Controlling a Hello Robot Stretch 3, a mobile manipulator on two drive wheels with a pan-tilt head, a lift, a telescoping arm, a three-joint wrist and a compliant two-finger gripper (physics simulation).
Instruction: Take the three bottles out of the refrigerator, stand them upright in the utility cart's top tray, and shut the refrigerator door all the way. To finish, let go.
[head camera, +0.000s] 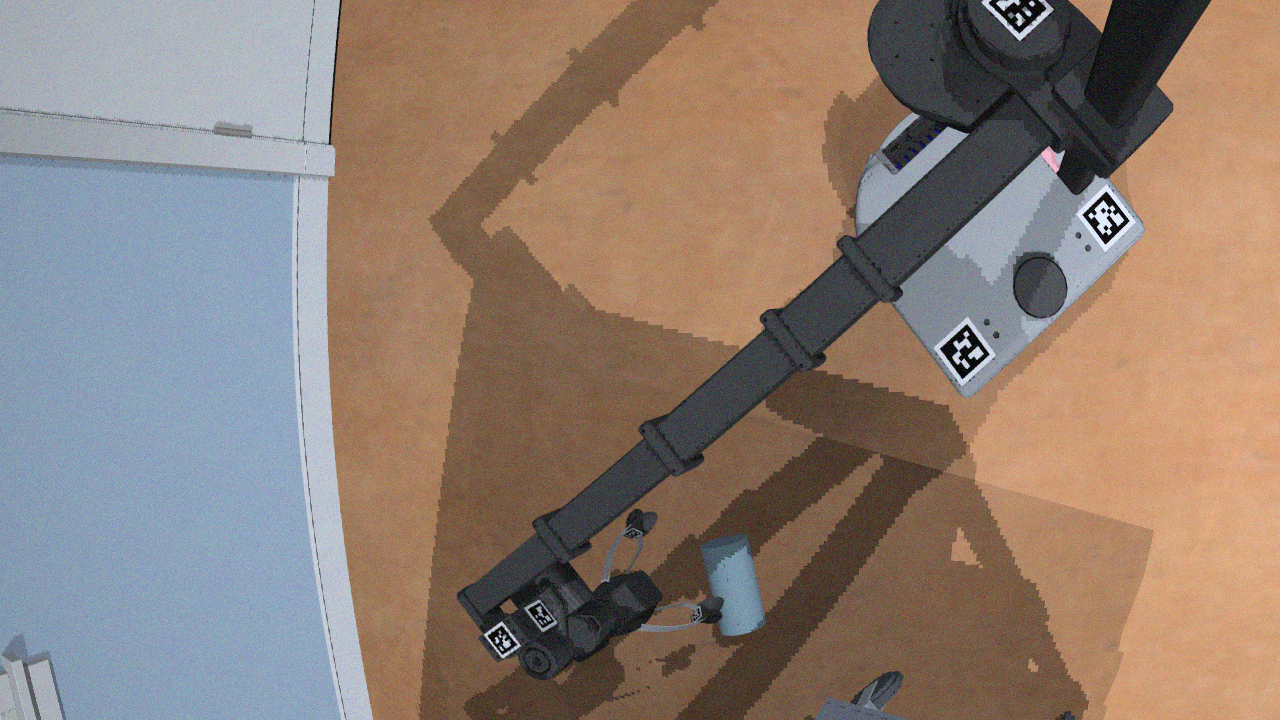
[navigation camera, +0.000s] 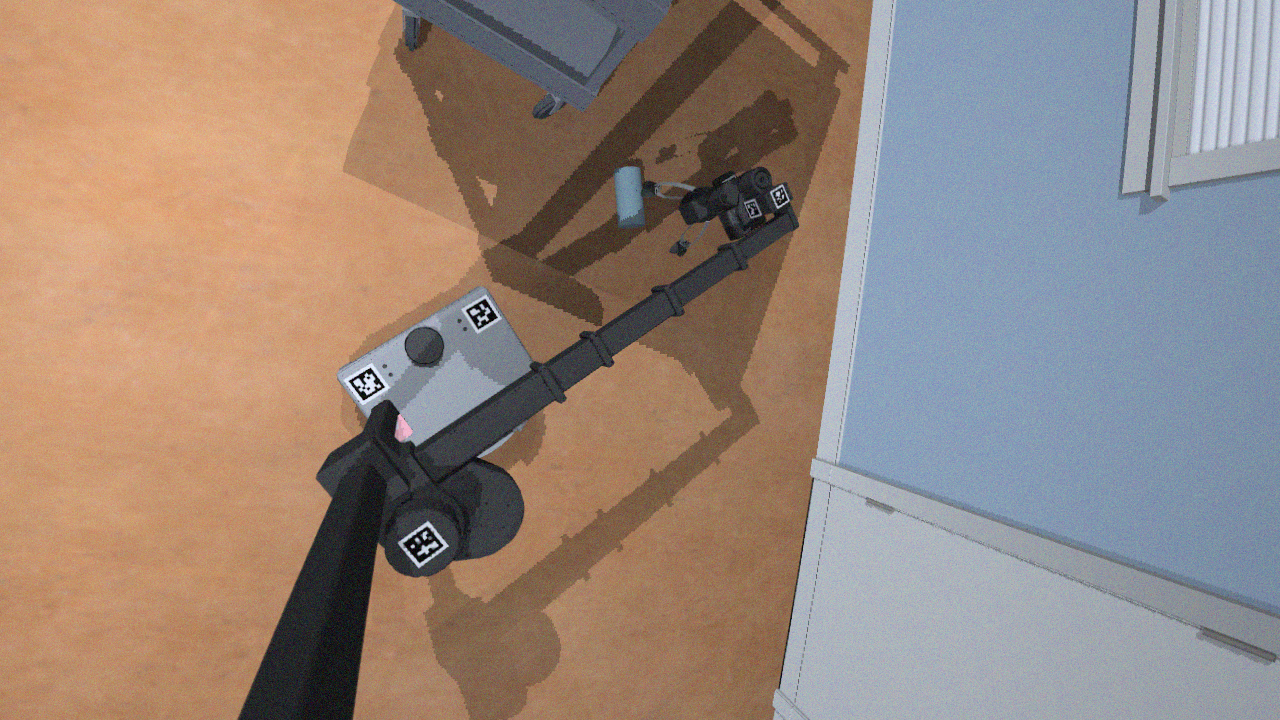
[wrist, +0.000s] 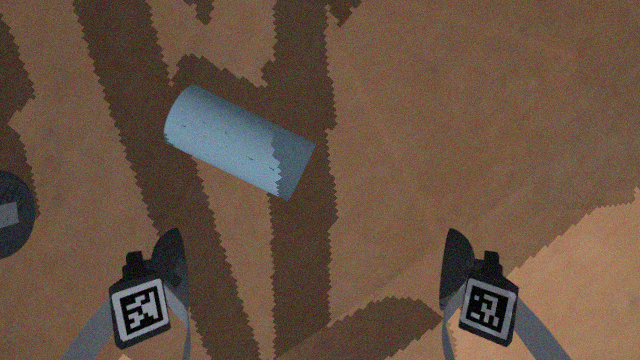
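A light blue cylindrical bottle lies on its side on the floor. My gripper is open, with nothing between its fingers. It points down above the floor near the bottle; in the wrist view the bottle shows beyond the fingertips, left of centre. In the head view one fingertip overlaps the bottle's edge; whether they touch is unclear. The grey utility cart shows in part. Its top tray, the refrigerator and the other two bottles do not show.
A cart caster stands beyond the bottle. A blue wall runs behind the wrist, with a white door beside it. My base stands at the arm's other end.
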